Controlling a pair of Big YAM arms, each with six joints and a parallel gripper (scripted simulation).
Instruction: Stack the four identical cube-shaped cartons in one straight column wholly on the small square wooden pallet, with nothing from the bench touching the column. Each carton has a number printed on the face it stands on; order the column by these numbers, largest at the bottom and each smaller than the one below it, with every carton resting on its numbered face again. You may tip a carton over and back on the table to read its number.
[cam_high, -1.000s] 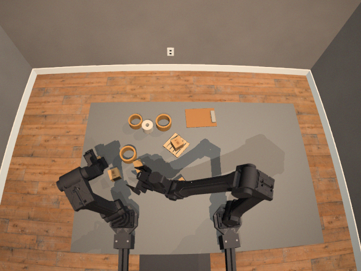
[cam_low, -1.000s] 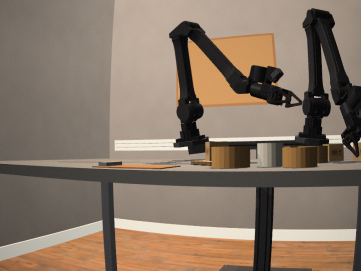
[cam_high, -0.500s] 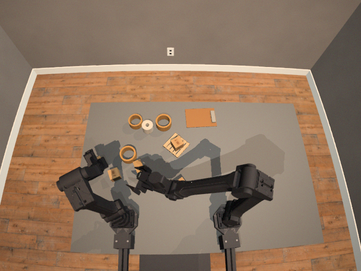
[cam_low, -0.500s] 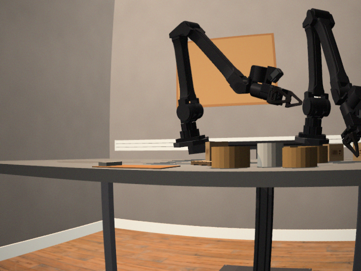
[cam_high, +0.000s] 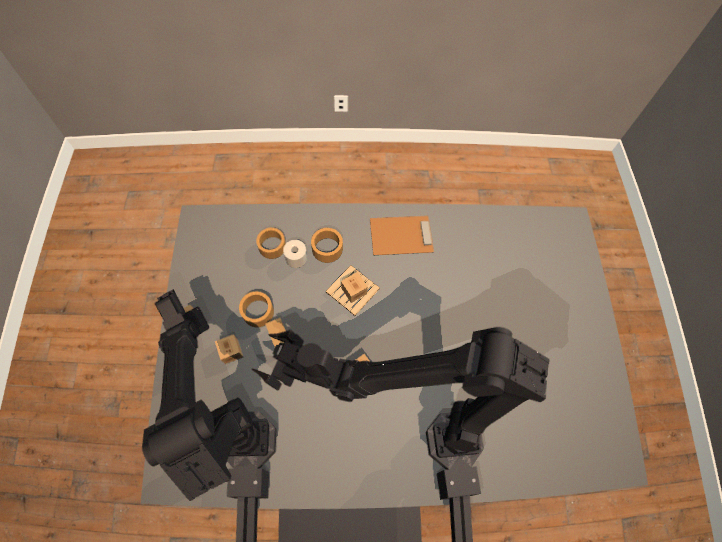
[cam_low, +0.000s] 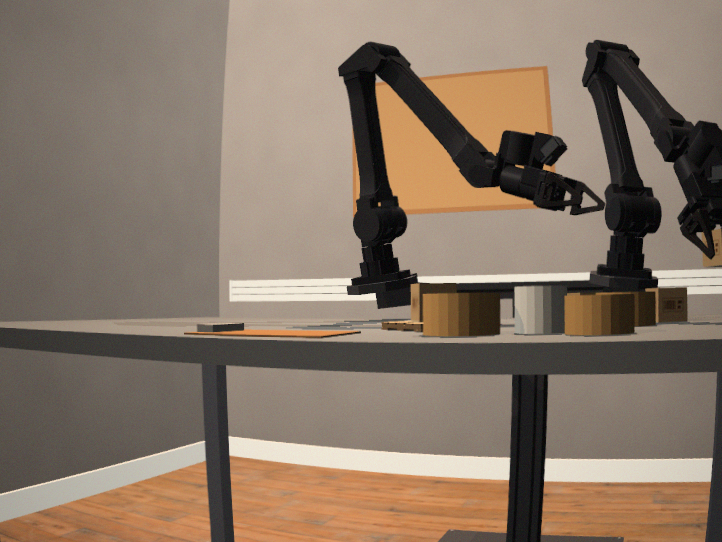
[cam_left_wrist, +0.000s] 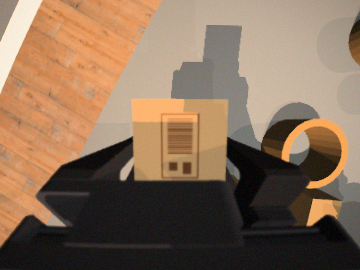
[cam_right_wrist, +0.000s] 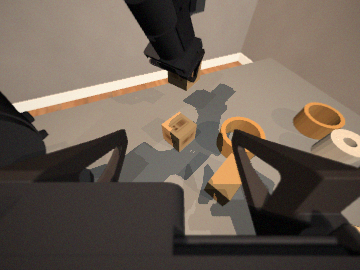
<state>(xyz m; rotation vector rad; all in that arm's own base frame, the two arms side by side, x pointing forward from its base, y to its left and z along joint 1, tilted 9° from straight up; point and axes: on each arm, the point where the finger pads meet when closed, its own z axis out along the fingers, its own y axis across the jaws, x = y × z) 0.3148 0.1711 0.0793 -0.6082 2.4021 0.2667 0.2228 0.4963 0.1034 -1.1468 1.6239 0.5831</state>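
Now: left hand 14 cm short of the carton, 47 cm to the left of it and 7 cm above it. Also, from my left hand: wooden pallet: 15 cm ahead, 47 cm to the right, 11 cm below.
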